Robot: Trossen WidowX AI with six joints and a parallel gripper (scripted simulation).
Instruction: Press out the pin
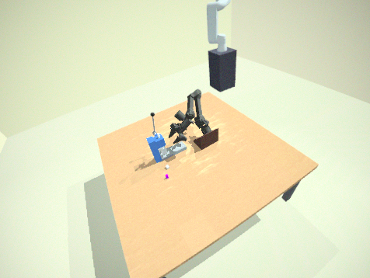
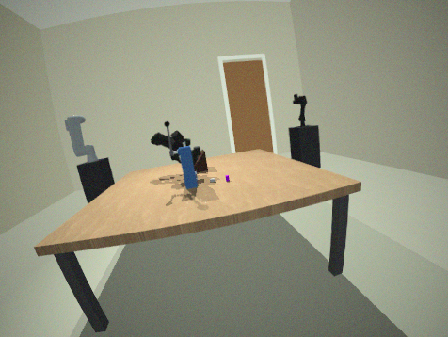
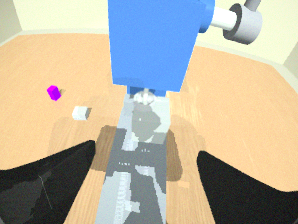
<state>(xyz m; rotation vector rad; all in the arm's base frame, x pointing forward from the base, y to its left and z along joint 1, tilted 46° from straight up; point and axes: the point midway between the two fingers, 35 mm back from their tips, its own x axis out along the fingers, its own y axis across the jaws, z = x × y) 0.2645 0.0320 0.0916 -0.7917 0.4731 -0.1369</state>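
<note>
My gripper tip is 70 mm short of the lever, 50 mm to the left of it and 150 mm below it. Round my gripper tip: small purple piece: 140 mm ahead, 210 mm to the left, 100 mm below.
</note>
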